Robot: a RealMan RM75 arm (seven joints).
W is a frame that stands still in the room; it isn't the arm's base.
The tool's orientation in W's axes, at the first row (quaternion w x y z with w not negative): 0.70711 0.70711 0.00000 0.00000
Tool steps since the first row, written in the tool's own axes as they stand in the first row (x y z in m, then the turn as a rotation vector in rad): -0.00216 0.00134 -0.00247 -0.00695 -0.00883 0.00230; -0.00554 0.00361 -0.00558 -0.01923 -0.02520 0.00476; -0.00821 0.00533 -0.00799 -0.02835 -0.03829 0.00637; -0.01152 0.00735 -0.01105 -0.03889 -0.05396 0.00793; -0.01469 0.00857 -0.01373 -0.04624 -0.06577 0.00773; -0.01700 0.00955 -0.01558 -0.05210 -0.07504 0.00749; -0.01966 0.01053 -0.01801 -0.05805 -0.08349 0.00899; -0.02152 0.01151 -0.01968 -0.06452 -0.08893 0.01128; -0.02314 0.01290 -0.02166 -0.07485 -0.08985 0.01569; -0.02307 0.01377 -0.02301 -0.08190 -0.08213 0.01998; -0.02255 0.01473 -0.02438 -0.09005 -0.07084 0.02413
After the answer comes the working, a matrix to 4 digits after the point.
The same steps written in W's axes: -0.00216 0.00247 0.00134 -0.00695 -0.00230 -0.00883; -0.00554 0.00558 0.00361 -0.01923 -0.00476 -0.02520; -0.00821 0.00799 0.00533 -0.02835 -0.00637 -0.03829; -0.01152 0.01105 0.00735 -0.03889 -0.00793 -0.05396; -0.01469 0.01373 0.00857 -0.04624 -0.00773 -0.06577; -0.01700 0.01558 0.00955 -0.05210 -0.00749 -0.07504; -0.01966 0.01801 0.01053 -0.05805 -0.00899 -0.08349; -0.02152 0.01968 0.01151 -0.06452 -0.01128 -0.08893; -0.02314 0.02166 0.01290 -0.07485 -0.01569 -0.08985; -0.02307 0.02301 0.01377 -0.08190 -0.01998 -0.08213; -0.02255 0.02438 0.01473 -0.09005 -0.02413 -0.07084
The tool's axes in the first row as the columns of a matrix, in W's axes (rounded; the answer above uses it unrounded):
1.0000 0.0000 0.0000
0.0000 0.0000 -1.0000
0.0000 1.0000 0.0000

